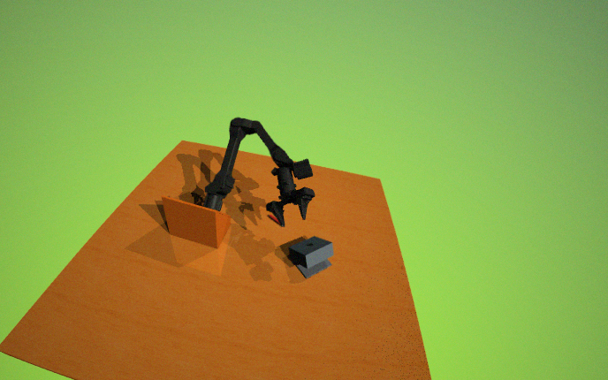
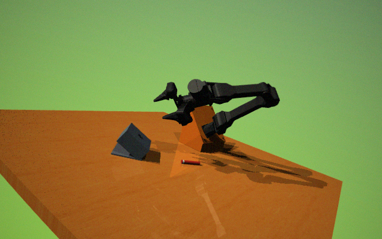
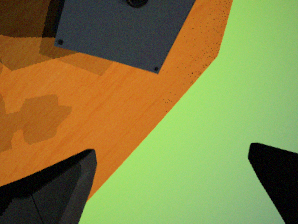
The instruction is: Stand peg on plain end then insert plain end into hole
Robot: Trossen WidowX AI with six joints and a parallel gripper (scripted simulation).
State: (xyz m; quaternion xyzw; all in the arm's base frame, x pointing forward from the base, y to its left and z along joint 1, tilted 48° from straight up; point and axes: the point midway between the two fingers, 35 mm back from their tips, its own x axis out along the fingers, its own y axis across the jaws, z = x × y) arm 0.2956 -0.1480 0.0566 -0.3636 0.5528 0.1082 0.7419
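My gripper tip is 170 mm above the red peg, 160 mm to the right of it and 40 mm past it. Round my gripper tip: grey sloped panel (130 mm below, 90 mm ahead, 10 mm to the right).
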